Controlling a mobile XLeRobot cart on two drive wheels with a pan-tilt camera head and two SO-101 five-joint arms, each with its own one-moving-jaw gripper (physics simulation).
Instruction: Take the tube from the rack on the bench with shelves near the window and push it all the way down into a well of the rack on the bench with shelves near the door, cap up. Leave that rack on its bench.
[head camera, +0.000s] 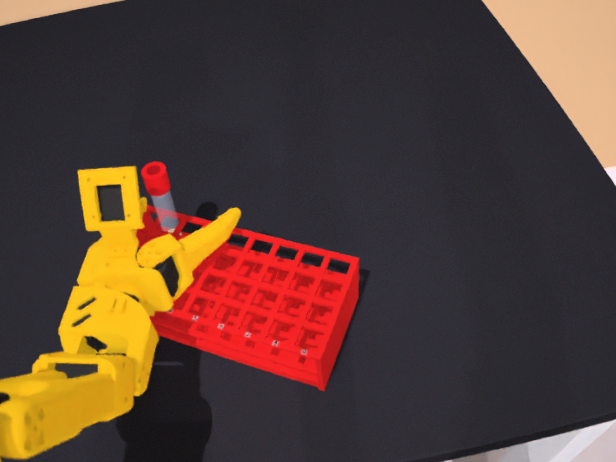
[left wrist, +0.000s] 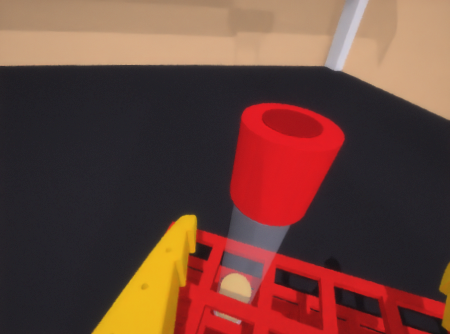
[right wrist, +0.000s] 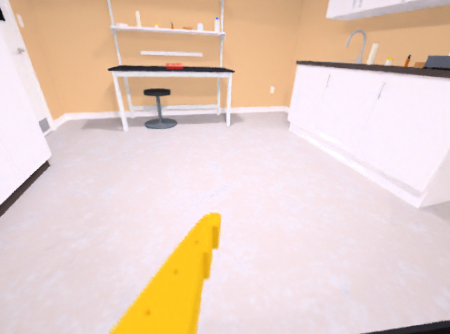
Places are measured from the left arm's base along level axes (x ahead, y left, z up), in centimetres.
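Where they show: left hand, tool point: (head camera: 145, 202) (left wrist: 195, 228); right hand, tool point: (right wrist: 219, 226).
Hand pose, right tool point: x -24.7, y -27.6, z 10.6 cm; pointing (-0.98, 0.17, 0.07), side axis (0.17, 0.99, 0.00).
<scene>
Things, the pixels of their top centre, and the offset from my right tool point. Level surfaces: height alone.
- tube, top centre: (left wrist: 279, 122) (head camera: 149, 171) dx +59.8, dy +25.9, dz +0.1 cm
- red rack, top centre: (head camera: 219, 272) dx +54.5, dy +21.0, dz -6.1 cm
- far bench, surface height: dz -11.8 cm
- black bench top, surface height: dz -11.8 cm
The tube (head camera: 164, 204) (left wrist: 286, 167), clear with a red cap, stands cap up in a back-row well of the red rack (head camera: 345, 312) (left wrist: 326, 300), near its left end in the head view. My left gripper (head camera: 191, 207) (left wrist: 317, 250) is open, its jaws low over the rack, one to each side of the tube in the left wrist view. The tube is between or just beyond the tips, not pressed by them; its cap stands higher than the tips. My right gripper (right wrist: 215, 220) is open and empty over the floor, one notched jaw showing. Another red rack (right wrist: 174, 65) sits on the far bench (right wrist: 135, 68).
The black bench top (head camera: 450, 225) (left wrist: 90, 150) carries the near rack. A white post (left wrist: 345, 37) rises behind it. In the right wrist view, a stool (right wrist: 159, 107) stands at the far bench, a white cabinet (right wrist: 350, 115) at the right, and another white cabinet (right wrist: 20, 120) at the left.
</scene>
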